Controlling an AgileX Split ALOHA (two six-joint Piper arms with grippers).
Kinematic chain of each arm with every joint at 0, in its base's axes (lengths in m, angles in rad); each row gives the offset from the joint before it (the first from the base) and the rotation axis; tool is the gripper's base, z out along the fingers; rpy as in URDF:
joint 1: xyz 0 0 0.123 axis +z
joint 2: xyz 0 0 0 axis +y
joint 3: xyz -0.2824 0 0.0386 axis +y
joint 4: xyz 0.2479 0 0.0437 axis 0.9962 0 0.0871
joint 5: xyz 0 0 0 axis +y
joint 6: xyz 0.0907 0 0.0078 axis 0.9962 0 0.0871
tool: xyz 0 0 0 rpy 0 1.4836 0
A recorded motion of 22 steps. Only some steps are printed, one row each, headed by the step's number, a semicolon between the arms.
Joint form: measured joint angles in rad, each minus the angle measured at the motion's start. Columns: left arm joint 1, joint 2, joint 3, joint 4, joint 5, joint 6; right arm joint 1, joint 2, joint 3, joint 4, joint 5, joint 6.
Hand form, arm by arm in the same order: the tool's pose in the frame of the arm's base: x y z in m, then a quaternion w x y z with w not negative. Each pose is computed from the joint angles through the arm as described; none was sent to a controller.
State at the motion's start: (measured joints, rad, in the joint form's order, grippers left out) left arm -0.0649 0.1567 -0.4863 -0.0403 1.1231 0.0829; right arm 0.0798 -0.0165 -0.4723 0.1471 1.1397 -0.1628
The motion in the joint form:
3: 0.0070 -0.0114 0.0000 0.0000 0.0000 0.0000; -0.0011 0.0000 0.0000 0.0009 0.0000 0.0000
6: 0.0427 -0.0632 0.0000 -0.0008 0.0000 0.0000; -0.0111 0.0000 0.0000 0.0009 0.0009 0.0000
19: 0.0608 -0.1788 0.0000 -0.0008 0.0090 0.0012; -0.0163 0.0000 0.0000 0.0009 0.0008 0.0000
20: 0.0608 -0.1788 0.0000 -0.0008 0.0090 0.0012; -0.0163 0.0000 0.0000 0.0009 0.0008 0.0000
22: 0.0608 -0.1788 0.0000 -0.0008 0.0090 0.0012; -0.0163 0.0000 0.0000 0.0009 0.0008 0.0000
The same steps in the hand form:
3: 0.0148 -0.0042 0.2678 0.42421 0.06349 0.90321 -0.01485; -0.0092 0.0115 0.2639 0.48389 -0.11053 0.86647 0.05344
6: 0.0074 -0.0035 0.2684 0.44771 0.04730 0.89290 -0.00696; -0.0091 0.0116 0.2639 0.48376 -0.10625 0.86723 0.05104
19: -0.0098 -0.0033 0.2676 0.49472 0.03992 0.86813 -0.00070; -0.0091 0.0117 0.2639 0.48393 -0.10399 0.86748 0.04978
20: -0.0098 -0.0033 0.2676 0.49472 0.03992 0.86813 -0.00070; -0.0091 0.0117 0.2639 0.48393 -0.10399 0.86748 0.04978
22: -0.0098 -0.0033 0.2676 0.49472 0.03992 0.86813 -0.00070; -0.0091 0.0117 0.2639 0.48393 -0.10399 0.86748 0.04978

